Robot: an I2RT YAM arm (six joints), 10 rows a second.
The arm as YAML. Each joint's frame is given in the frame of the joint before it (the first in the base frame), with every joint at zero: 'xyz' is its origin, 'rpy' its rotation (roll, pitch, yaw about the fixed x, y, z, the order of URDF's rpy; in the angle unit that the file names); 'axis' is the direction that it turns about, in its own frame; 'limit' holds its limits. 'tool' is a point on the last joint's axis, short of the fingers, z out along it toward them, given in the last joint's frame.
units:
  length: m
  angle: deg
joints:
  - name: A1
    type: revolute
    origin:
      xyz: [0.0, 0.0, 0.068]
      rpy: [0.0, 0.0, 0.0]
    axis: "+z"
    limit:
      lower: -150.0
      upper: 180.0
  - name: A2
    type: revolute
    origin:
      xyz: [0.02, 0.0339, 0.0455]
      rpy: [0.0, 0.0, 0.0]
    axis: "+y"
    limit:
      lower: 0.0
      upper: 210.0
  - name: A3
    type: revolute
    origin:
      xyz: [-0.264, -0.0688, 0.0]
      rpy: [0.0, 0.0, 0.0]
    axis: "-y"
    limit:
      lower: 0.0
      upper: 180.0
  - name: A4
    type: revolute
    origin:
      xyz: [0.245, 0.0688, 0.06]
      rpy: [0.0, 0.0, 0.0]
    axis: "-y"
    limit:
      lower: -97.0
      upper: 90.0
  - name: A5
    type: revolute
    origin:
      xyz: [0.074, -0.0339, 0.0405]
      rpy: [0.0, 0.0, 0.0]
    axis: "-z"
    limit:
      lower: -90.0
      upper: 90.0
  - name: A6
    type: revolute
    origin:
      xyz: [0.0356, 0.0, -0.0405]
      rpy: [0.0, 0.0, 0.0]
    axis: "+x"
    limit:
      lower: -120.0
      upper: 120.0
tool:
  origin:
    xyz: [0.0, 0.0, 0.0]
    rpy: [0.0, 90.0, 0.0]
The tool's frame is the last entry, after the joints.
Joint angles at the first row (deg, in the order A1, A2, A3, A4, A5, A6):
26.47 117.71 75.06 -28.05 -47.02 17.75
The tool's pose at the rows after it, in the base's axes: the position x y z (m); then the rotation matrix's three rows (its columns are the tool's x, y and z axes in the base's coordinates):
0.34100 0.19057 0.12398; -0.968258 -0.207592 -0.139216; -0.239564 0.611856 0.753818; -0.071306 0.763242 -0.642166
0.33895 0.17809 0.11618; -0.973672 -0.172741 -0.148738; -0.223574 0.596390 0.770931; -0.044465 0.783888 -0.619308
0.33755 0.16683 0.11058; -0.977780 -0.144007 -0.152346; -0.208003 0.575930 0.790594; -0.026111 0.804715 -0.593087
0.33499 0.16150 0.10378; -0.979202 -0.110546 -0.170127; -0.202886 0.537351 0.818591; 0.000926 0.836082 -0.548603
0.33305 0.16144 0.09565; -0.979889 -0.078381 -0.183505; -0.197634 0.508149 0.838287; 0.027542 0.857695 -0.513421
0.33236 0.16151 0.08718; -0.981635 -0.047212 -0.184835; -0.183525 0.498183 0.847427; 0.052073 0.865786 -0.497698
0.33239 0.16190 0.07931; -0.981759 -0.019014 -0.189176; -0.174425 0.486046 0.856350; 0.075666 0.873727 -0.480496
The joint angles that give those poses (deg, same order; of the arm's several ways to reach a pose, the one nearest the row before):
25.33 118.07 73.59 -28.50 -47.81 17.12
23.63 118.04 71.38 -27.75 -49.99 16.77
22.02 117.95 69.53 -26.93 -52.19 16.46
21.21 118.39 67.95 -25.49 -55.56 16.98
21.18 119.31 66.74 -23.03 -57.99 18.68
21.18 120.36 65.76 -20.35 -58.98 20.87
21.18 121.57 65.23 -18.18 -60.09 22.66

